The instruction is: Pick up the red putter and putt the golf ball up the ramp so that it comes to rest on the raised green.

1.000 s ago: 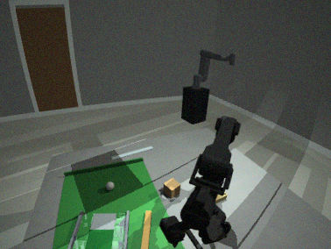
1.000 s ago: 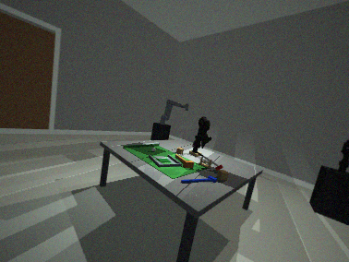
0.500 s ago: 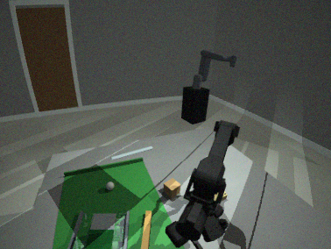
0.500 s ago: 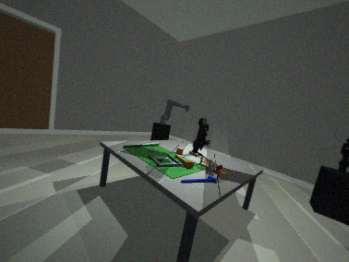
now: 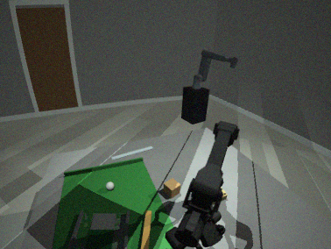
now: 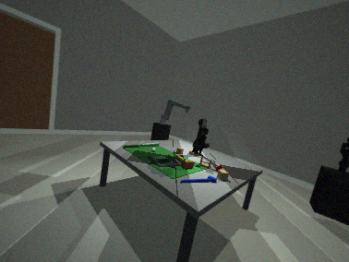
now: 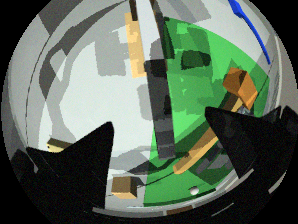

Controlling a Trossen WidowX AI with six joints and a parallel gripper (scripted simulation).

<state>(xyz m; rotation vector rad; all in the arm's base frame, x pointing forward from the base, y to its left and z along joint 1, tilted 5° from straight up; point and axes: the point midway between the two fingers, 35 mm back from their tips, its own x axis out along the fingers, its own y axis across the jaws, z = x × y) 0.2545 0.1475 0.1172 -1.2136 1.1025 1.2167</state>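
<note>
Right now the wooden stand is 9 cm to the left of my gripper tip and 6 cm below it. Also, from my gripper tip: green mat: 21 cm ahead, 26 cm to the right, 9 cm below; then white golf ball: 16 cm ahead, 44 cm to the right, 7 cm below; then blue tool: 36 cm ahead, 20 cm to the left, 8 cm below.
</note>
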